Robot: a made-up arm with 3 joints. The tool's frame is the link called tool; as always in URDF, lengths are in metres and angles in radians. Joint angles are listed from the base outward. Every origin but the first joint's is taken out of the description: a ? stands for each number. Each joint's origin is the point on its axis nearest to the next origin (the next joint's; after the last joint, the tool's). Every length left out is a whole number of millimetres.
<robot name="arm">
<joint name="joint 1" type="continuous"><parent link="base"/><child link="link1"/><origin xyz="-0.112 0 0.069" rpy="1.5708 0 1.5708"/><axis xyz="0 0 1"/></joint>
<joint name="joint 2" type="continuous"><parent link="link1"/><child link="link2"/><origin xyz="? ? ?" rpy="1.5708 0 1.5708"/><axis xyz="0 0 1"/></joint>
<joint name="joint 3" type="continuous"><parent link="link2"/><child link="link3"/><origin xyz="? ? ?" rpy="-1.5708 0 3.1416"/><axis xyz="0 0 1"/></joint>
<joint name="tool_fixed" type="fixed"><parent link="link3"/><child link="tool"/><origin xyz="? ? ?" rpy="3.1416 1.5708 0"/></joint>
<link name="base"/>
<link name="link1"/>
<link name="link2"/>
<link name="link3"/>
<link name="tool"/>
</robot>
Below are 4 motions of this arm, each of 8 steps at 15 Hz.
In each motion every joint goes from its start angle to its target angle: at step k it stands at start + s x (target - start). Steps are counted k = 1, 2, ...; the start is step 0. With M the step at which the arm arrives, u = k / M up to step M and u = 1 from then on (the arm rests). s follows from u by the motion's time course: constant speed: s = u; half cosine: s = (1 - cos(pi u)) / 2; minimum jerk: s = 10 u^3 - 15 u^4 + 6 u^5.
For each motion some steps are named. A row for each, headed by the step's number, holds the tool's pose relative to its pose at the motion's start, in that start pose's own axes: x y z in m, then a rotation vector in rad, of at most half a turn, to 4 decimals.
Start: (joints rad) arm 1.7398 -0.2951 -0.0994
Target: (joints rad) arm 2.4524 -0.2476 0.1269
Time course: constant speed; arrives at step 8
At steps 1, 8:
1: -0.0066 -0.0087 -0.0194 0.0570 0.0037 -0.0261
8: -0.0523 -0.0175 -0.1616 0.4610 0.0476 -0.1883

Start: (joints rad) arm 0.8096 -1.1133 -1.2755
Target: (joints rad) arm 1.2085 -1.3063 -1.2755
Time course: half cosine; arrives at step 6
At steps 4, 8:
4: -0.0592 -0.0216 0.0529 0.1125 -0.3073 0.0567
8: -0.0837 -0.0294 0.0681 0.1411 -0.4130 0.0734

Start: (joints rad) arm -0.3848 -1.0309 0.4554
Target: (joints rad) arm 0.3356 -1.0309 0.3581
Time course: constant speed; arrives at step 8
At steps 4, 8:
4: -0.0747 -0.0569 -0.0798 0.2334 0.1292 -0.2809
8: -0.1719 -0.0736 -0.1551 0.4645 0.2453 -0.5695

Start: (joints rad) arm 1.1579 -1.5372 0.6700
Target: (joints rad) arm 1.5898 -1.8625 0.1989
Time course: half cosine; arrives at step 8
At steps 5, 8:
5: -0.0803 -0.1117 -0.0406 0.2983 -0.0504 -0.3705
8: -0.1297 -0.1493 -0.0548 0.4039 -0.1102 -0.5286

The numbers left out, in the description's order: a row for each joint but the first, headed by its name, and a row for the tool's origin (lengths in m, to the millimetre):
joint 2: -0.158 0.069 0
joint 3: -0.103 0.223 0
tool: -0.087 0.082 0

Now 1 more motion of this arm.
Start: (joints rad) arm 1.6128 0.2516 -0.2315
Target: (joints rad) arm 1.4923 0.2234 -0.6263
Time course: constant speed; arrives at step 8
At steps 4, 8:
4: -0.0033 -0.0130 0.0011 0.1389 -0.0181 -0.0092
8: -0.0062 -0.0232 0.0007 0.2776 -0.0375 -0.0141

